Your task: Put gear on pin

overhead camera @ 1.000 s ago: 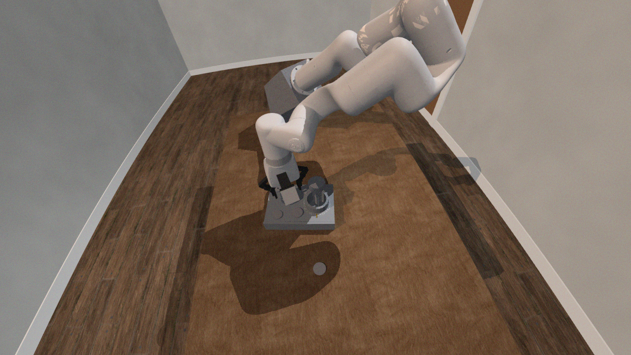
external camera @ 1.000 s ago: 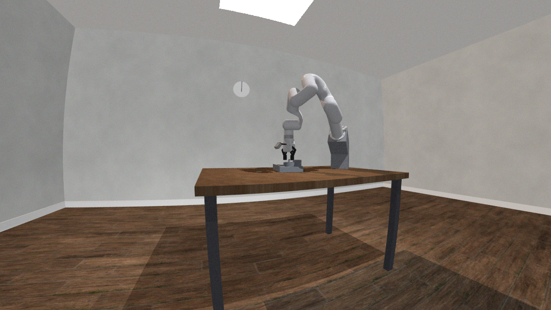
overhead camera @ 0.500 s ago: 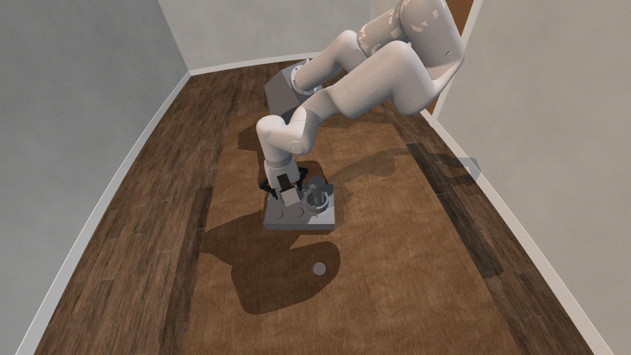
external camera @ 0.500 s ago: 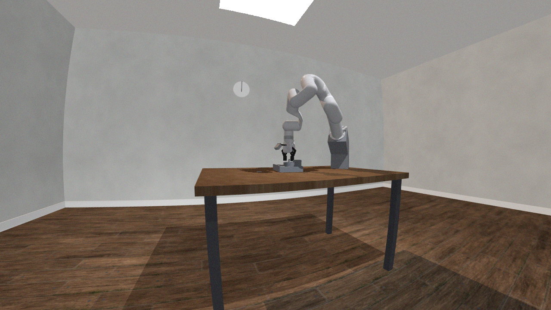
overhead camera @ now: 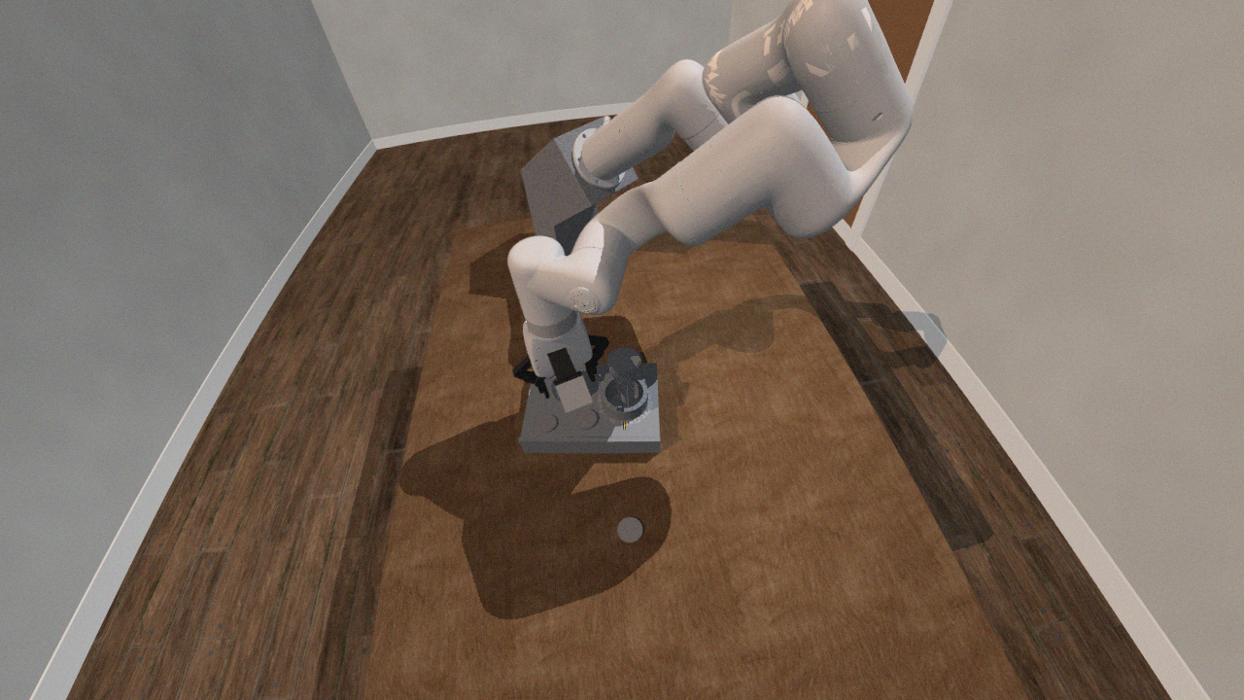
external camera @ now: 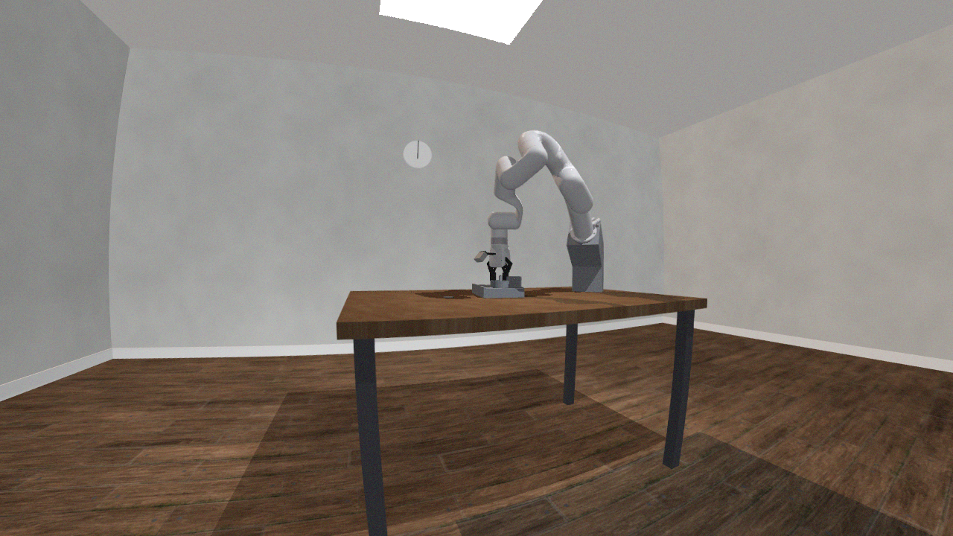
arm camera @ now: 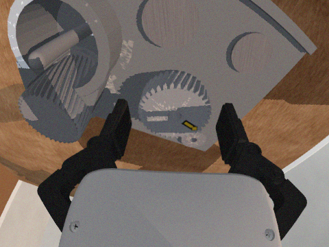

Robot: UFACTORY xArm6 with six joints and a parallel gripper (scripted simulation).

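My hand is 2 cm above the grey gear.
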